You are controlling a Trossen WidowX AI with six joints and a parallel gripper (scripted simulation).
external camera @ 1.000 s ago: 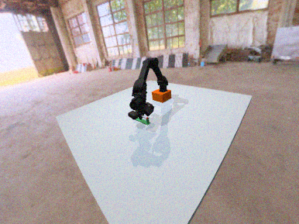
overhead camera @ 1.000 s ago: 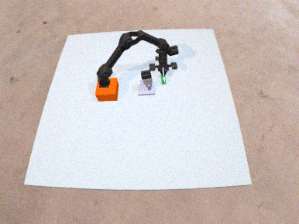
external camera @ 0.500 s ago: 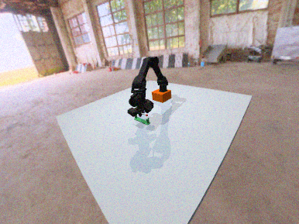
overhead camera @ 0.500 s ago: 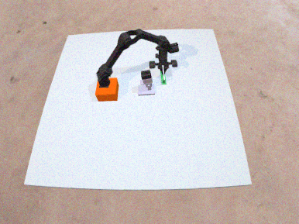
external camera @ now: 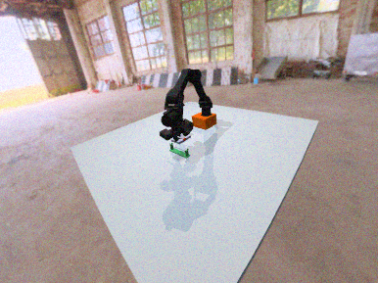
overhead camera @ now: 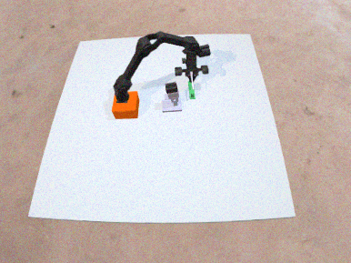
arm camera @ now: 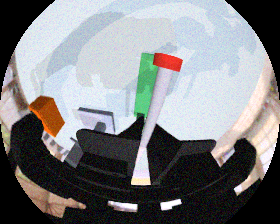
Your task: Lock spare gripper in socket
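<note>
My gripper tip is 1 cm to the right of the green bar and 5 cm above it. From my gripper tip the other things lie so: spare gripper (10 cm behind, 12 cm to the right, 5 cm above); then mount (10 cm behind, 12 cm to the right, 2 cm below).
</note>
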